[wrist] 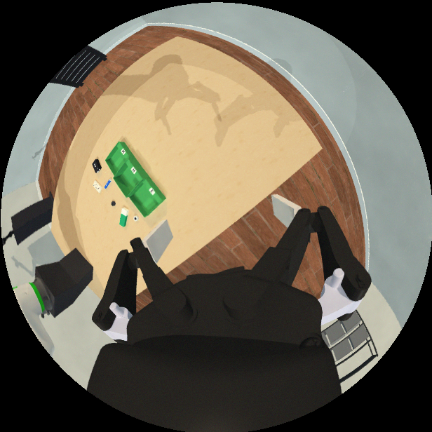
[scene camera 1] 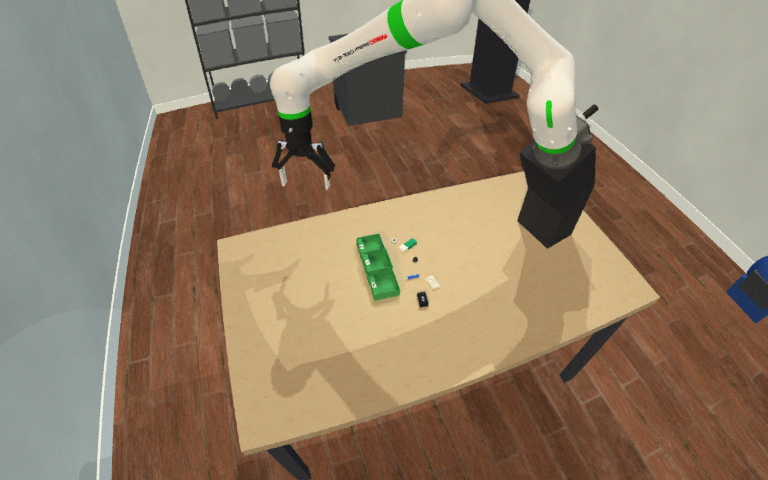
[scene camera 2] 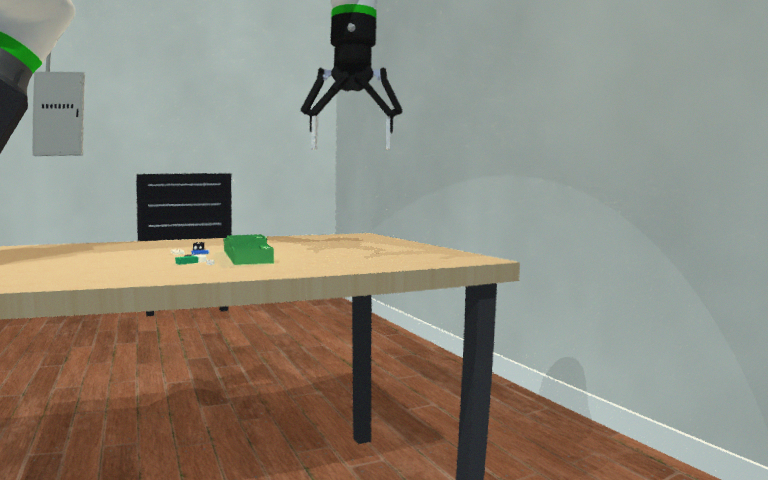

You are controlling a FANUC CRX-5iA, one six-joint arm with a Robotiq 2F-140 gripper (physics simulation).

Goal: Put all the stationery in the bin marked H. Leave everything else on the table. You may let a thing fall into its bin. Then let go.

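Frame: origin at the arm's base, x right, y back, z down, level; centimetres.
Where they show: gripper, fingertip midpoint: (scene camera 1: 306,185) (scene camera 2: 350,149); arm's base, link origin: (scene camera 1: 556,149).
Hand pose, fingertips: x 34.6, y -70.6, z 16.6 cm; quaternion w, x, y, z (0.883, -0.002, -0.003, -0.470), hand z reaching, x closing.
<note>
Things, the pixels of their top centre, and the offset from my fingertips. Level surfaces: height alone.
- middle bin, top centre: (scene camera 2: 246,236) (scene camera 1: 377,259) dx -23.7, dy +14.3, dz +18.8 cm
- green-and-white eraser-like block, top centre: (scene camera 2: 190,256) (scene camera 1: 408,244) dx -19.4, dy +28.3, dz +22.2 cm
- small blue bar, top centre: (scene camera 2: 200,250) (scene camera 1: 412,275) dx -32.3, dy +23.3, dz +22.4 cm
- black block, top centre: (scene camera 2: 198,243) (scene camera 1: 422,297) dx -41.7, dy +21.7, dz +21.7 cm
- flat white piece, top centre: (scene camera 1: 432,281) dx -37.1, dy +28.1, dz +22.8 cm
- small dark round thing, top centre: (scene camera 1: 415,258) dx -26.0, dy +27.6, dz +22.6 cm
- small white ring-like thing, top centre: (scene camera 1: 394,240) dx -15.2, dy +25.0, dz +22.6 cm
- table, surface height: dz +23.5 cm
My gripper (scene camera 1: 304,185) (scene camera 2: 351,148) (wrist: 219,216) is open and empty, high above and away from the bins. A green tray has three bins in a row; the middle bin (scene camera 1: 378,261) (wrist: 129,179) has a label that looks like H, but the letters are small. Beside the tray lie a green-and-white eraser-like block (scene camera 1: 408,245) (scene camera 2: 186,260) (wrist: 123,218), a small blue bar (scene camera 1: 413,276) (scene camera 2: 199,251) (wrist: 107,184), a black block (scene camera 1: 422,299) (scene camera 2: 198,246) (wrist: 96,165) and a flat white piece (scene camera 1: 432,281) (wrist: 97,186). The bins look empty.
A small dark round thing (scene camera 1: 415,259) (wrist: 113,203) and a small white ring-like thing (scene camera 1: 394,241) (wrist: 135,218) also lie on the table (scene camera 1: 317,249) (wrist: 200,165). The arm's black pedestal (scene camera 1: 555,198) stands at the table's far right in scene camera 1.
</note>
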